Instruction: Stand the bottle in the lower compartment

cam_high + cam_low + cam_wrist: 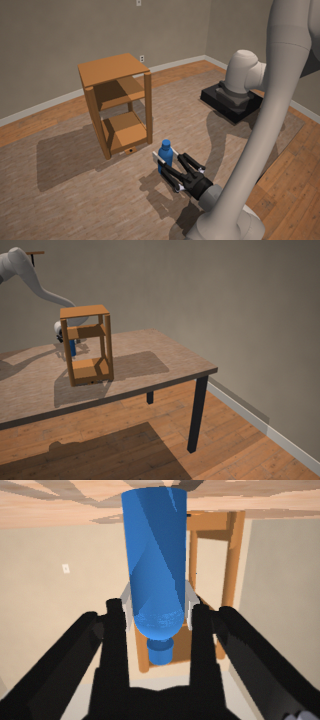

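My hand is 28 cm to the left of the orange shelving unit, 8 cm below it and 7 cm short of it. Round my hand: blue bottle: 1 cm above.
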